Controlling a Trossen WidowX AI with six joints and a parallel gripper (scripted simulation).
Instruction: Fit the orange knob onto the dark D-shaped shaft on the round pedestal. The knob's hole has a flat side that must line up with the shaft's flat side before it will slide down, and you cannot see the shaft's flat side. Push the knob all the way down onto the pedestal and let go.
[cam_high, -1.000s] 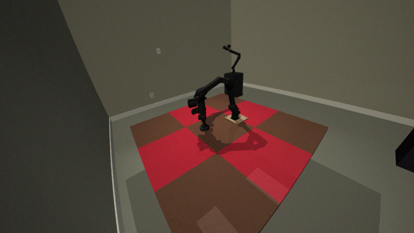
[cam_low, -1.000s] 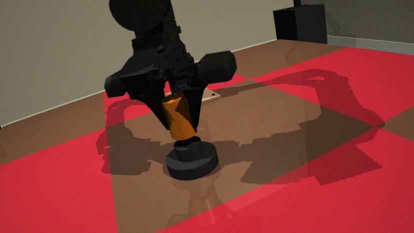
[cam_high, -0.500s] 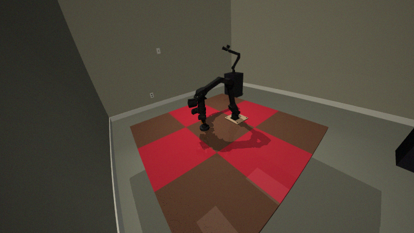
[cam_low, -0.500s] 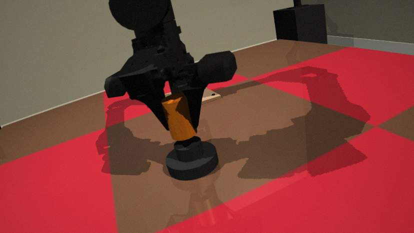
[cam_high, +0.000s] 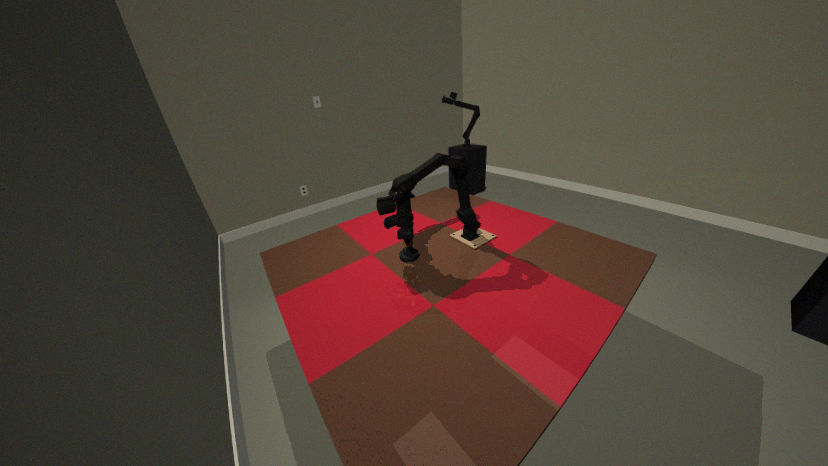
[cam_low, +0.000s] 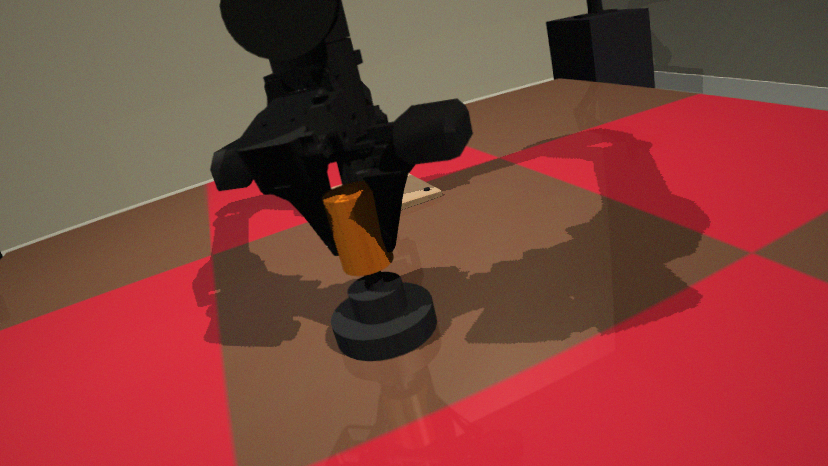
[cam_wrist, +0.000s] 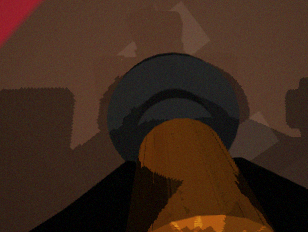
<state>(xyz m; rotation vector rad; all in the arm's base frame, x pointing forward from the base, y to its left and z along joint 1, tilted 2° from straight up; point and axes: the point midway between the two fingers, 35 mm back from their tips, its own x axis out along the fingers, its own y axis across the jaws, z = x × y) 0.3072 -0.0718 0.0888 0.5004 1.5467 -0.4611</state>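
Right now my gripper tip is 2 cm below the orange knob. Also, from my gripper tip: dark round pedestal (4 cm below).
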